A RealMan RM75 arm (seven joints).
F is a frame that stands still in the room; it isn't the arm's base.
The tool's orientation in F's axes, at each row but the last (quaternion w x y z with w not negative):
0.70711, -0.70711, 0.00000, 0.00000
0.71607, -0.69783, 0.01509, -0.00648
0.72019, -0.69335, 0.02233, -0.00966
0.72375, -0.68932, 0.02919, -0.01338
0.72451, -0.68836, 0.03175, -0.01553
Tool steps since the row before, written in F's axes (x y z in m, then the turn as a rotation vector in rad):
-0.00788, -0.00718, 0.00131, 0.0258, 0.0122, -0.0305
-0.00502, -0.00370, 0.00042, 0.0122, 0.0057, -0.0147
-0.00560, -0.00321, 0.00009, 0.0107, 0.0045, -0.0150
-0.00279, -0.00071, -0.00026, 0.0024, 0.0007, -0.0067
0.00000, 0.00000, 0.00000, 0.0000, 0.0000, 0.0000
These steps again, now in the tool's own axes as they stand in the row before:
-0.00788, -0.00131, -0.00718, 0.0258, 0.0305, 0.0122
-0.00491, -0.00046, -0.00384, 0.0122, 0.0147, 0.0057
-0.00545, -0.00012, -0.00346, 0.0108, 0.0150, 0.0044
-0.00274, 0.00028, -0.00089, 0.0025, 0.0067, 0.0005
0.00000, 0.00000, 0.00000, 0.0000, 0.0000, 0.0000

